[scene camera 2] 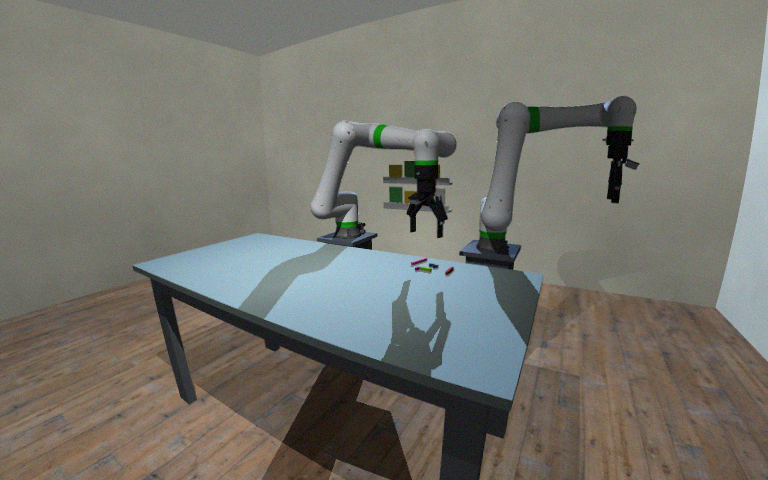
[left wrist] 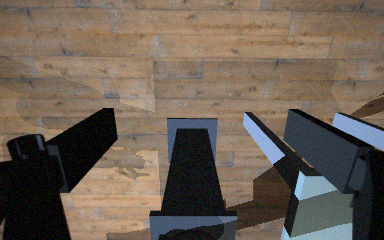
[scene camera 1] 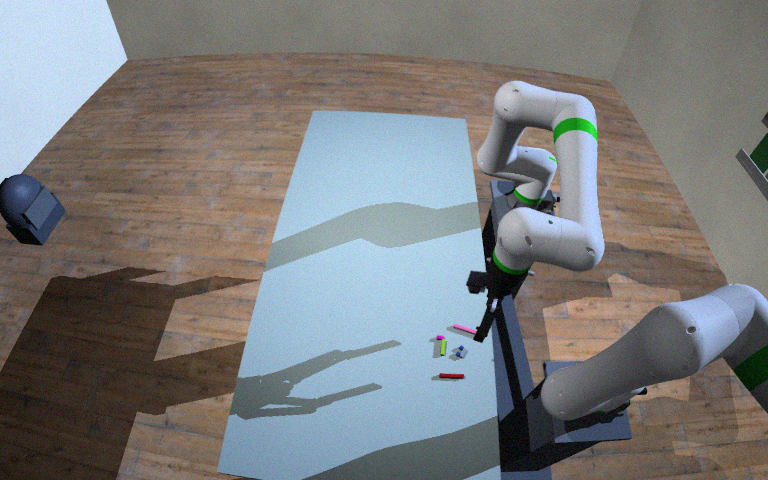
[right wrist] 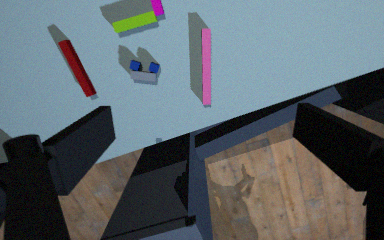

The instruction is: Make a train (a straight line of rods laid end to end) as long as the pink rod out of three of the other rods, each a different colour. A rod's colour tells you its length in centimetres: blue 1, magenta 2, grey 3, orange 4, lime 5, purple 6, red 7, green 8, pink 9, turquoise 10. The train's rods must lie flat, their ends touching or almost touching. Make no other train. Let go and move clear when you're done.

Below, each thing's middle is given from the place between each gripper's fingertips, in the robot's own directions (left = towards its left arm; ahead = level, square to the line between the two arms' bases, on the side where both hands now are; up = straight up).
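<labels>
I consider my right hand (scene camera 2: 425,234) and the red rod (right wrist: 66,46), which is 12 cm below that hand, 9 cm ahead of it and 12 cm to the left of it.
My left hand (scene camera 2: 612,201), for its part, is 270 mm above the red rod, and it is also 620 mm to the left of the rod and 350 mm short of it.
</labels>
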